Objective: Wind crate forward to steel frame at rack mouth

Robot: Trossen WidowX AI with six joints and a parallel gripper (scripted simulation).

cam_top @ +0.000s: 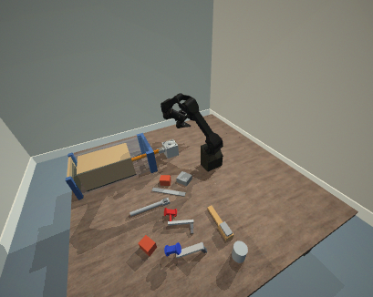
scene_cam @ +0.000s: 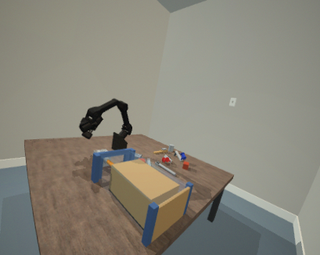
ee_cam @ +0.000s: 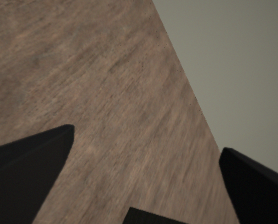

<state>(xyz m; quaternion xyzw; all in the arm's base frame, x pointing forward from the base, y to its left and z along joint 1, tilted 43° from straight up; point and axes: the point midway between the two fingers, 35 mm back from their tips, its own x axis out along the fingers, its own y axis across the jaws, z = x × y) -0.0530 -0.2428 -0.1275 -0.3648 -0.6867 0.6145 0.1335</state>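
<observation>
The red handle knob lies 49 cm ahead of my gripper tip, 43 cm to the left of it and 16 cm below it. The rest, counted from my gripper tip: blue frame (37 cm ahead, 5 cm to the right, 8 cm below); grey winch (19 cm ahead, 3 cm to the right, 16 cm below); grey block (29 cm ahead, 26 cm to the left, 17 cm below).
</observation>
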